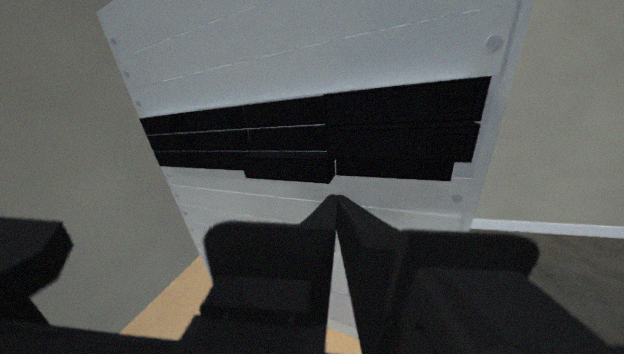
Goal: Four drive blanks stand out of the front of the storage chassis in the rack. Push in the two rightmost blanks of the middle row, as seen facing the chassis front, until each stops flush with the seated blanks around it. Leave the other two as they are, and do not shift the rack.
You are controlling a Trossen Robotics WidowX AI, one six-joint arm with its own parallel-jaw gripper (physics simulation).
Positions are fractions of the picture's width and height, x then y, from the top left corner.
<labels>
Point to a pale rack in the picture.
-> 0.42, 0.33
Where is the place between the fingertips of the gripper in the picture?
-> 0.54, 0.57
</labels>
